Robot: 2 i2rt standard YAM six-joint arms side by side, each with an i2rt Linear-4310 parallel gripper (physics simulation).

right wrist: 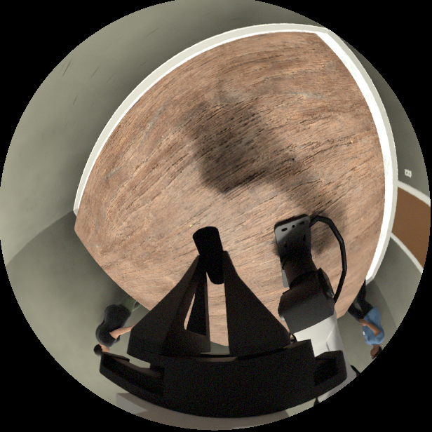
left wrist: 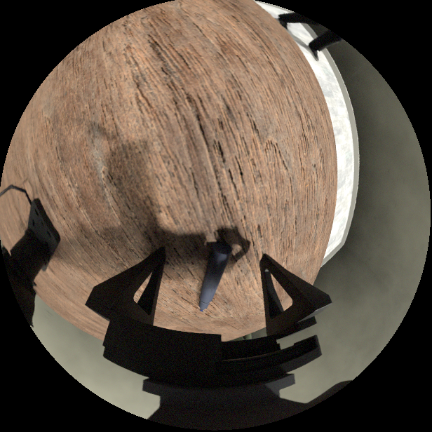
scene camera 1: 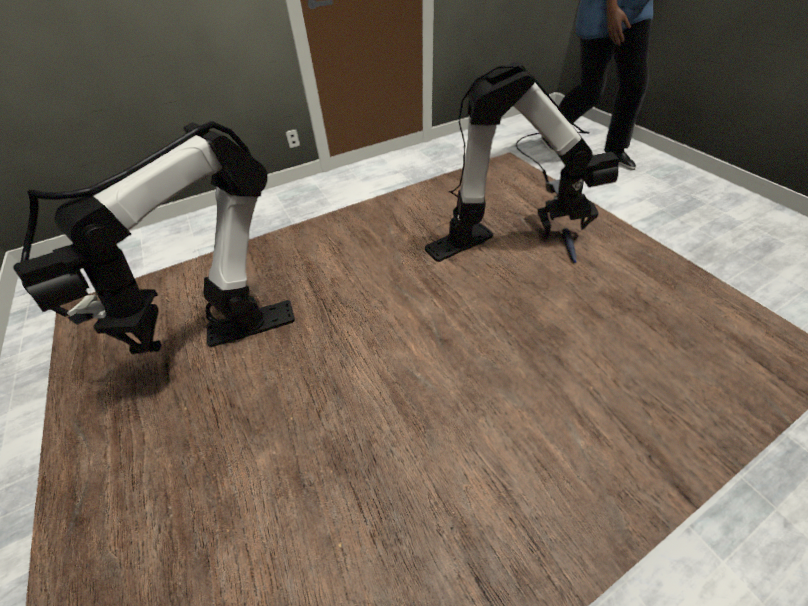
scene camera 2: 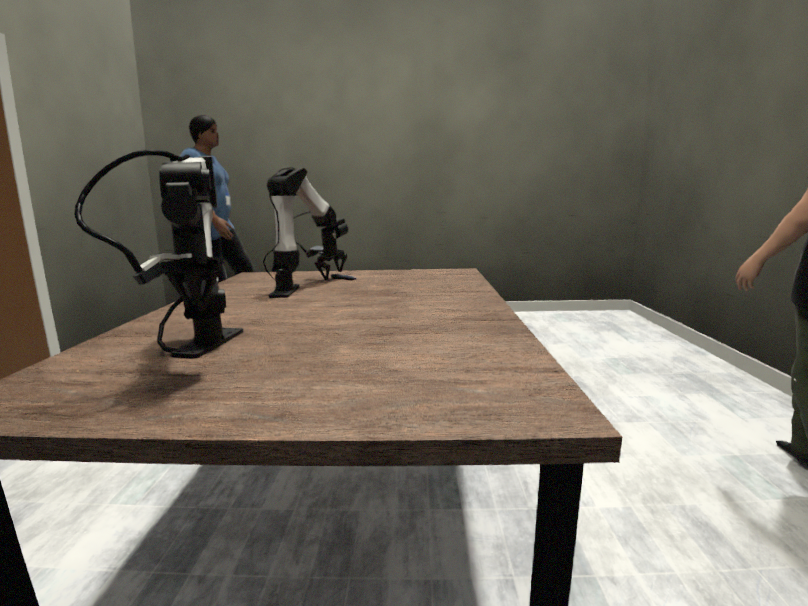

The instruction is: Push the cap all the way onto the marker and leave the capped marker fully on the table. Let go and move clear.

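Seen in the pictures: left gripper, fingertip midpoint: (scene camera 1: 564, 232) (scene camera 2: 333, 275); right gripper, fingertip midpoint: (scene camera 1: 146, 347) (scene camera 2: 197, 312); left arm's base, link origin: (scene camera 1: 459, 242) (scene camera 2: 285, 291); right arm's base, link origin: (scene camera 1: 251, 324) (scene camera 2: 210, 343).
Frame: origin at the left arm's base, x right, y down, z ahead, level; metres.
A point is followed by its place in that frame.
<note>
The dark blue marker (scene camera 1: 570, 247) {z 0.201, x -0.221, y -0.017 m} (scene camera 2: 343, 277) {z 0.188, x -0.226, y -0.009 m} (left wrist: 214, 276) lies on the table. In the left wrist view its wide end points up the picture and its narrow tip points down toward the palm. My left gripper (scene camera 1: 565, 229) {z 0.141, x -0.266, y -0.010 m} (scene camera 2: 332, 273) {z 0.141, x -0.266, y -0.010 m} (left wrist: 213, 256) is open above the marker, with a finger to each side and not touching it. My right gripper (scene camera 1: 147, 344) {z 0.027, x 0.774, y -0.121 m} (right wrist: 213, 257) is shut on the black cap (scene camera 1: 139, 348) (right wrist: 208, 239) and holds it above the table, far from the marker. The cap's opening cannot be made out.
The wooden table (scene camera 1: 404, 424) {z 0.372, x 0.417, y 0.000 m} (scene camera 2: 365, 391) {z 0.348, x 0.883, y 0.000 m} (left wrist: 175, 100) (right wrist: 150, 200) carries both arm bases. The right arm's base plate (scene camera 1: 277, 315) {z -0.019, x 0.531, y -0.010 m} (right wrist: 292, 227) is near the right gripper. The left arm's base plate (scene camera 1: 440, 249) {z 0.003, x 0.069, y -0.010 m} is to the picture's left of the marker. People stand beyond the table.
</note>
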